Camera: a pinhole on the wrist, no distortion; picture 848 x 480 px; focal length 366.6 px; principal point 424.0 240.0 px. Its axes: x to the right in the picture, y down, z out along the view. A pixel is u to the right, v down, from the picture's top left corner.
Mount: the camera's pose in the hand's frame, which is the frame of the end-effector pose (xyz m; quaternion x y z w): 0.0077 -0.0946 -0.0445 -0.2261 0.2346 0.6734 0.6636
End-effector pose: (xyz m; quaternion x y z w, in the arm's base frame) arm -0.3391 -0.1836 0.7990 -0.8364 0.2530 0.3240 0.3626
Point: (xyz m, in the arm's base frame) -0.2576 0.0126 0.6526
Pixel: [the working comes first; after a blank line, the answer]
In the camera's frame: -0.1628 -0.1115 0.1842

100 18
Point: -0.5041 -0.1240 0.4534
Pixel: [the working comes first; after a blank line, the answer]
In the camera's frame: 0.0455 -0.1202 0.4592

460 144
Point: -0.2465 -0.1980 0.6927
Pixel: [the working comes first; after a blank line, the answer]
In the camera's frame: 0.0336 -0.1333 0.1003

outside the picture
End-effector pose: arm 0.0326 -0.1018 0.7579 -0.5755 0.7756 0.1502 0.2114
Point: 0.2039 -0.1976 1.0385
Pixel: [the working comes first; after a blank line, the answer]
In the camera's frame: 0.0569 0.1088 -0.2337

behind the camera
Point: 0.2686 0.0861 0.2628
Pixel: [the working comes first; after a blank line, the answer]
In the camera's frame: -0.4253 -0.0157 0.4283

60 227
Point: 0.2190 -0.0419 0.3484
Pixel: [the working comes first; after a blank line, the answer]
In the camera's frame: -0.3315 -0.0936 0.3220

47 133
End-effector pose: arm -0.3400 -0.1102 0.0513 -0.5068 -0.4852 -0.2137 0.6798
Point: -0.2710 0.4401 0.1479
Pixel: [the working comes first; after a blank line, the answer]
In the camera's frame: -0.0654 -0.2127 0.5990

384 110
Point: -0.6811 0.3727 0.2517
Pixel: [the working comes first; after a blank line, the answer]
In the camera's frame: -0.4524 -0.1050 0.4502

56 155
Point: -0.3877 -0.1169 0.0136
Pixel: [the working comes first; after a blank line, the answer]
In the camera's frame: 0.0220 0.0632 0.0909

outside the picture
